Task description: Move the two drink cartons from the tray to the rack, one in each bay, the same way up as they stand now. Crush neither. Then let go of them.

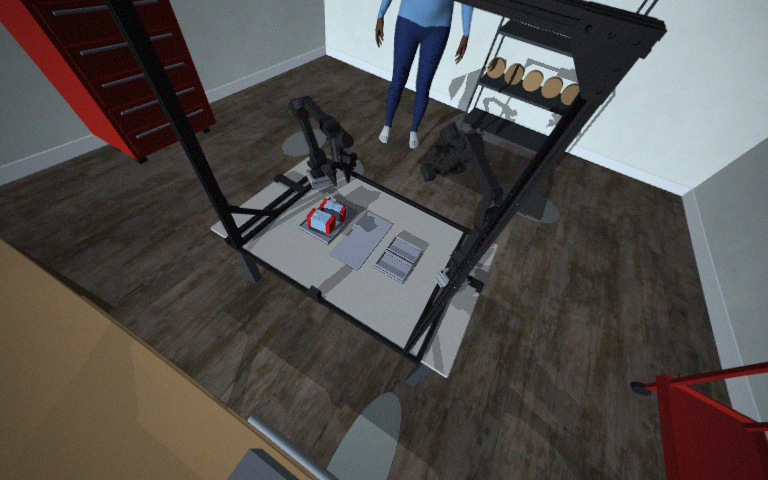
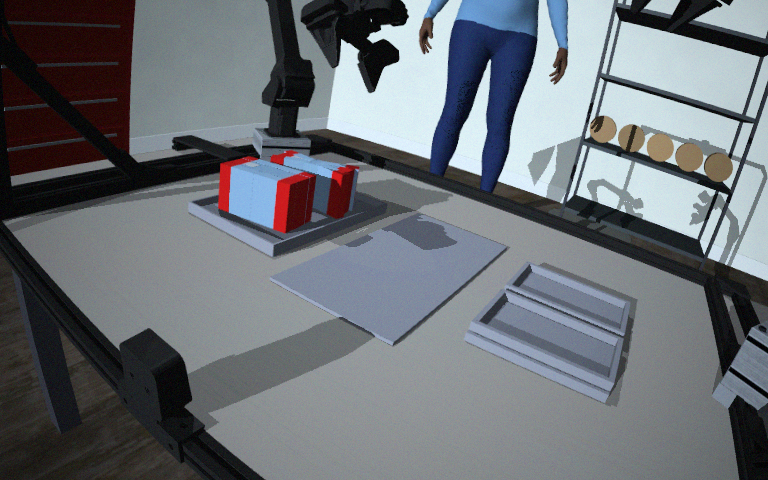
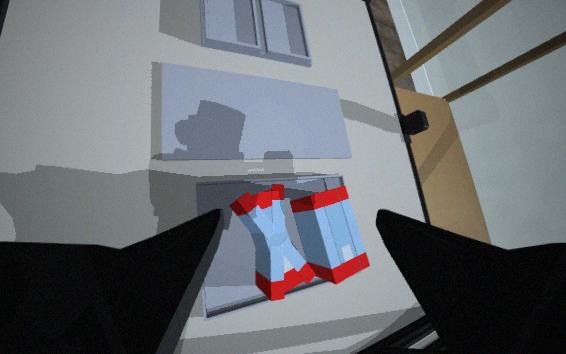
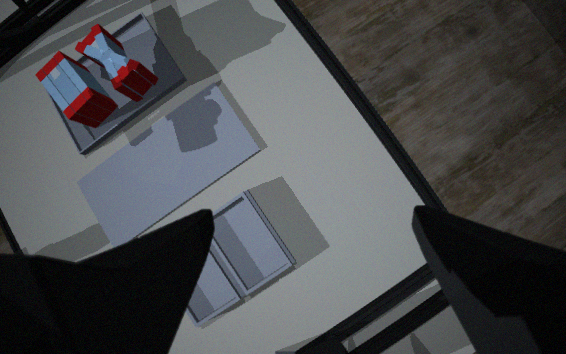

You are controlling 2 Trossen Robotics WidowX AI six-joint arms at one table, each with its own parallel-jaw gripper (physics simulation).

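Frame: origin at the left arm's base, x ahead, y right, z down, level; metres.
Seen in the pictures: left gripper, fingertip midpoint: (image 1: pixel 342 184) (image 2: pixel 354 80) (image 3: pixel 300 216) (image 4: pixel 67 5); right gripper, fingertip midpoint: (image 1: pixel 433 178) (image 2: pixel 651 22) (image 4: pixel 312 218); left arm's base, link origin: (image 1: pixel 317 173) (image 2: pixel 281 133).
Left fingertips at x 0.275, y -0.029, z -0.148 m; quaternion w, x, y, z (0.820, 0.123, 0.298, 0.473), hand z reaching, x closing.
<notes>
Offsets run from my left fingertips to a thing's top centre.
A light-blue carton with red ends @[dz +0.130, dx +0.042, dy +0.124 m] (image 1: pixel 321 220) (image 2: pixel 253 192) (image 3: pixel 332 237) (image 4: pixel 75 90) looks whole and stands in the grey tray @[dz +0.188, dx +0.017, dy +0.075 m] (image 1: pixel 314 235) (image 2: pixel 274 247) (image 3: pixel 225 270) (image 4: pixel 165 70). Beside it, the second carton @[dz +0.130, dx -0.003, dy +0.041 m] (image 1: pixel 334 208) (image 2: pixel 320 181) (image 3: pixel 276 240) (image 4: pixel 112 60) is pinched in deeply at its middle. The two-bay rack @[dz +0.184, dx +0.363, dy -0.144 m] (image 1: pixel 398 257) (image 2: pixel 538 363) (image 3: pixel 259 25) (image 4: pixel 229 272) holds no carton. My left gripper (image 1: pixel 341 180) (image 2: pixel 353 76) (image 3: pixel 300 216) is open and empty, raised behind and above the tray. My right gripper (image 1: pixel 431 160) (image 4: pixel 312 218) is open and empty, high behind the rack.
A thin flat grey plate (image 1: pixel 361 240) (image 2: pixel 390 283) (image 3: pixel 290 110) (image 4: pixel 150 175) lies between tray and rack. A dark metal frame runs round the table, with a black block (image 2: pixel 154 370) on its front rail. A person (image 1: pixel 420 50) stands behind the table.
</notes>
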